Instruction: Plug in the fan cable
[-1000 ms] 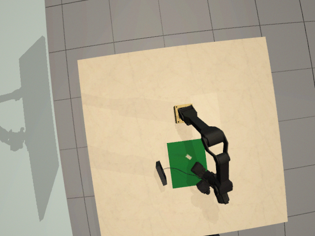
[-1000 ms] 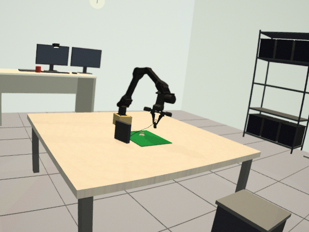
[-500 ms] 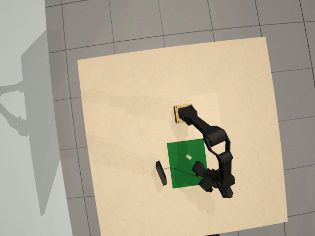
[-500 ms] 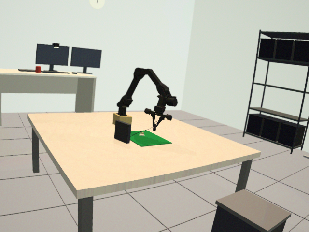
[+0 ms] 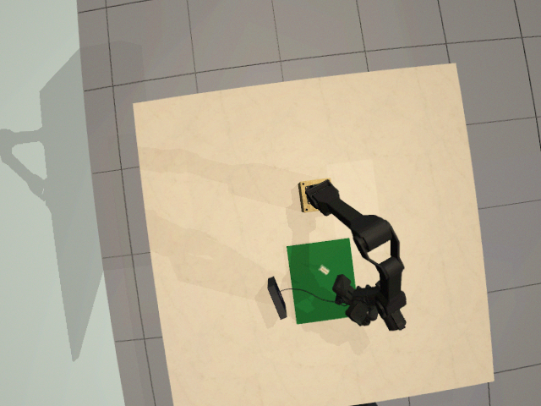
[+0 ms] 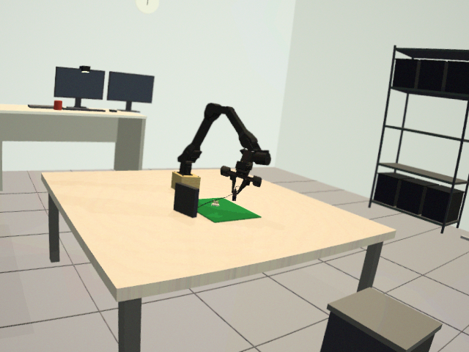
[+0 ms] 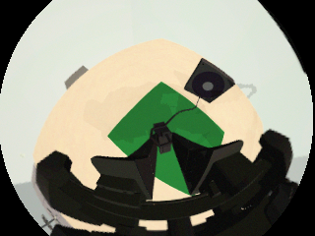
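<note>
The green board is 50 mm behind my gripper tip, 40 mm to the right of it and 100 mm below it. Round my gripper tip: dark plug (10 mm below); then black fan (40 mm behind, 210 mm to the right, 20 mm below); then four-pin header (90 mm behind, 30 mm to the right, 80 mm below).
</note>
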